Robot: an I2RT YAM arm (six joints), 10 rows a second.
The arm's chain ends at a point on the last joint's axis. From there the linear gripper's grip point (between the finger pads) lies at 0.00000 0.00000 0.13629 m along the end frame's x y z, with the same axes.
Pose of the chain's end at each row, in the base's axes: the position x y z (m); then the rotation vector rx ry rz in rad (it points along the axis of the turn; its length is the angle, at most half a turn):
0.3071, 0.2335, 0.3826, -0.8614, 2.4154, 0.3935
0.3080, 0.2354, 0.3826, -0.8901, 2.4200, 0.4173
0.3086, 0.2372, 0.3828, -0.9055, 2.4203, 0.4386
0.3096, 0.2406, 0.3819, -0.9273, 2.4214, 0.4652
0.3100, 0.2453, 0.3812, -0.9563, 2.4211, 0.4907
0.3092, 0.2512, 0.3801, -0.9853, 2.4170, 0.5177
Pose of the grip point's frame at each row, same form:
0.3604, 0.2927, 0.2720, -0.8614, 2.4154, 0.3935
0.3580, 0.2964, 0.2715, -0.8901, 2.4200, 0.4173
0.3565, 0.2999, 0.2717, -0.9055, 2.4203, 0.4386
0.3546, 0.3054, 0.2707, -0.9273, 2.4214, 0.4652
0.3518, 0.3120, 0.2699, -0.9563, 2.4211, 0.4907
0.3479, 0.3200, 0.2690, -0.9853, 2.4170, 0.5177

